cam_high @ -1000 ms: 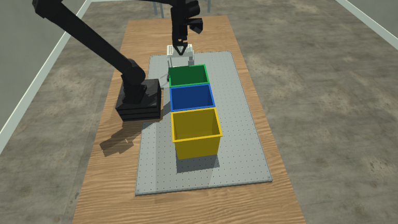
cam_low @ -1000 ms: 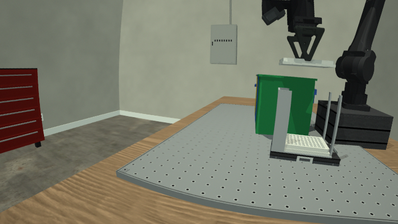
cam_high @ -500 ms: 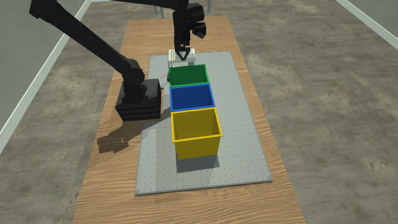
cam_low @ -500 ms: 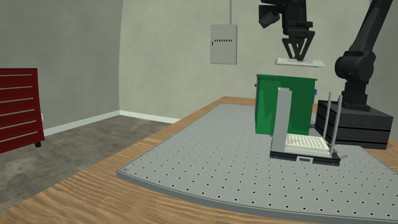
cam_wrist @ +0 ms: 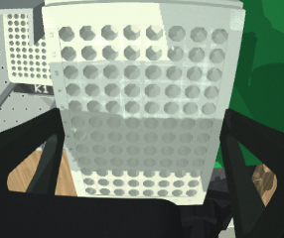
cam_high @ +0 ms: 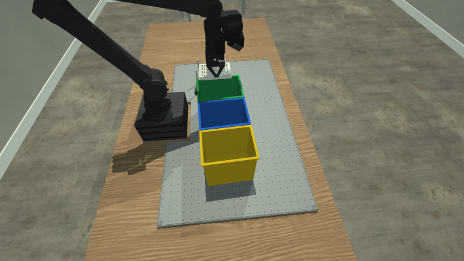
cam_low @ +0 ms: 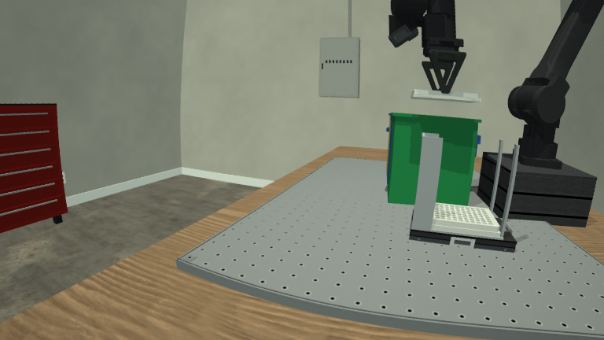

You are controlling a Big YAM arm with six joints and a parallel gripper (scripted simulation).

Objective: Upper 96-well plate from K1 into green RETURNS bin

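The green bin lies 20 mm ahead of my hand, 50 mm to the right of it and 140 mm below it. The rest, counted from my hand: grey rack panel (20 mm ahead, 130 mm to the left, 140 mm below); grey post (180 mm to the left, 140 mm below); blue bin (50 mm ahead, 180 mm to the right, 140 mm below).
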